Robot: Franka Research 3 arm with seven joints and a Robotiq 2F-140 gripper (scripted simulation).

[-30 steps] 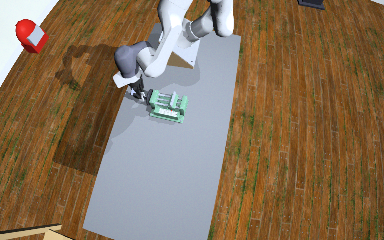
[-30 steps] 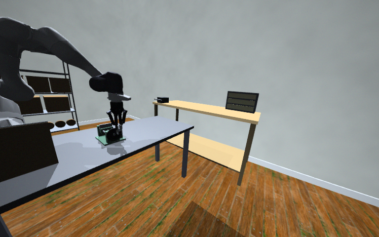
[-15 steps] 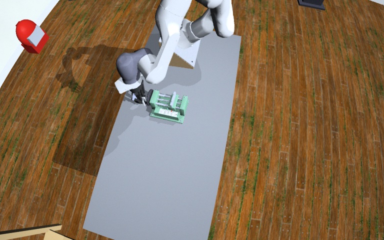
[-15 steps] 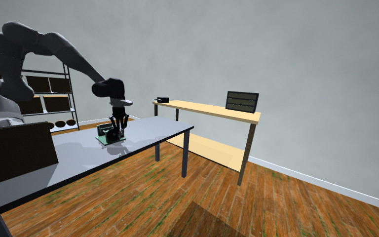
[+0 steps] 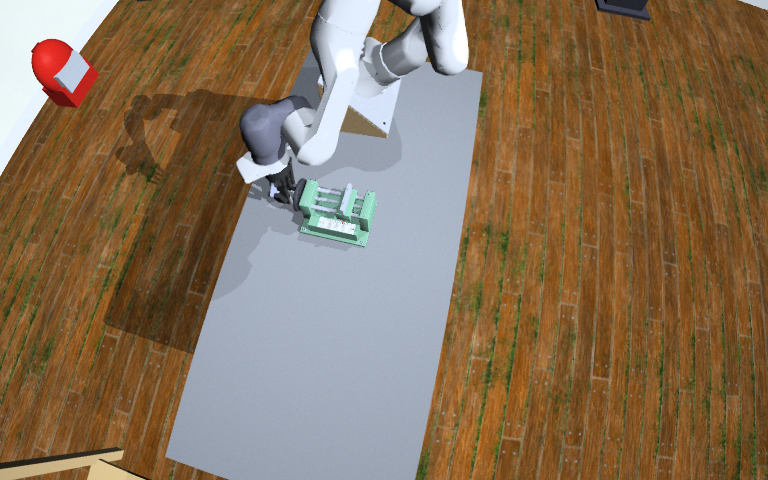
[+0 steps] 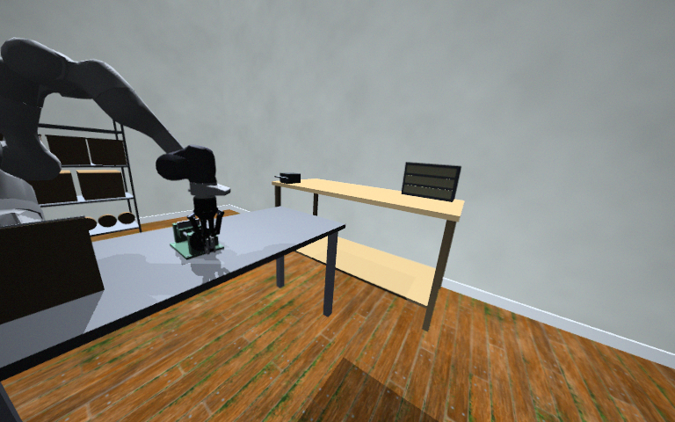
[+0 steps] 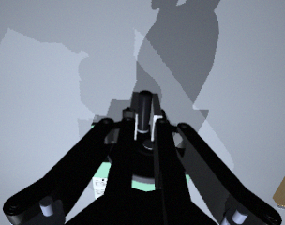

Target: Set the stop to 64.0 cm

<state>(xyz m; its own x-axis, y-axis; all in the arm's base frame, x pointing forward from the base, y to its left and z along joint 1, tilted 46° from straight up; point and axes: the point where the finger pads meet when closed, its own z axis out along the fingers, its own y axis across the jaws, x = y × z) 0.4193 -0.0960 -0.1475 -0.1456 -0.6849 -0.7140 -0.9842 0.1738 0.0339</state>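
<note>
Now: hand 2 cm to the right of the dark handwheel and 1 cm above it. The rest, counted from my hand: stop carriage 17 cm to the left, 3 cm ahead, 3 cm above.
</note>
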